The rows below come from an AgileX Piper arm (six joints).
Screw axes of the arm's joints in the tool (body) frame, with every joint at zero. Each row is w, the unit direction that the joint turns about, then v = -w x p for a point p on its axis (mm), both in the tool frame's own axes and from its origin. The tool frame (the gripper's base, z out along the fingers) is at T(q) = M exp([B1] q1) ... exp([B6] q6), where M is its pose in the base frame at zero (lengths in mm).
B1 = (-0.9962, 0, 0.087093, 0, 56.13, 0)
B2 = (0, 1, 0, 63.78, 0, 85.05)
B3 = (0, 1, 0, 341.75, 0, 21.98)
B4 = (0, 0, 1, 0, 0, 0)
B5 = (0, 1, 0, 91, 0, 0)
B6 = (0, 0, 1, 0, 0, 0)
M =
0.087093 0 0.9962 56.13
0 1 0 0
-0.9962 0 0.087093 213.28
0 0 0 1
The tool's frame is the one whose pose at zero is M.
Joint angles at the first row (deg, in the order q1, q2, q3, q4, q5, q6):
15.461 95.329 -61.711 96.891 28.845 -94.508
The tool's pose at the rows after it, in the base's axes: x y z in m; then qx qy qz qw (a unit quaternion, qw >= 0):
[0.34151, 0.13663, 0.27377, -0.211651, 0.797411, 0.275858, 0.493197]
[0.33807, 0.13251, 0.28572, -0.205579, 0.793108, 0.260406, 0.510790]
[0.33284, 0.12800, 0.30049, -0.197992, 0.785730, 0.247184, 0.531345]
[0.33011, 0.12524, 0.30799, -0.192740, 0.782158, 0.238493, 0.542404]
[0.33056, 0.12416, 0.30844, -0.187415, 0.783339, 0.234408, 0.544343]
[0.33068, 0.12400, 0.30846, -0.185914, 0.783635, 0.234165, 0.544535]
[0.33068, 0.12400, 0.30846, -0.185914, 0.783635, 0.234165, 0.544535]
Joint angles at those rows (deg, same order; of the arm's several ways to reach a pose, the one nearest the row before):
15.460 93.985 -61.710 96.892 26.740 -94.508
15.461 91.946 -61.711 96.893 24.588 -94.611
15.460 89.473 -61.711 97.176 22.562 -94.761
15.461 88.193 -61.711 97.415 21.250 -94.959
15.460 88.105 -61.711 97.810 20.484 -95.101
15.462 88.103 -61.710 97.939 20.358 -95.100
15.462 88.103 -61.710 97.939 20.358 -95.100

